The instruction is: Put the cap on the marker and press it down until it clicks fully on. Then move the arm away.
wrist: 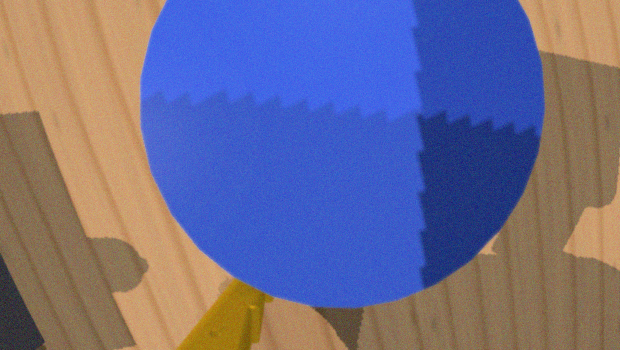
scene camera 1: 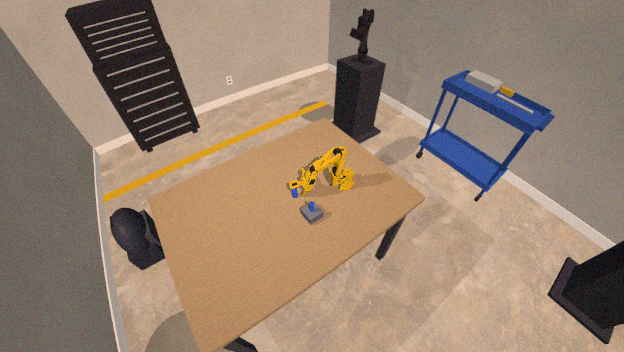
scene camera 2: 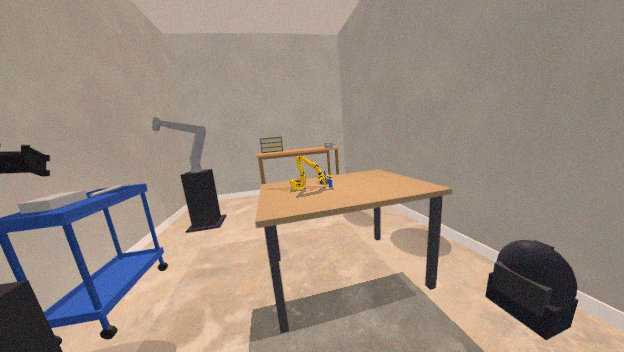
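What I see is a blue cap [wrist: 338,161], and it is 0.02 m from the lens.
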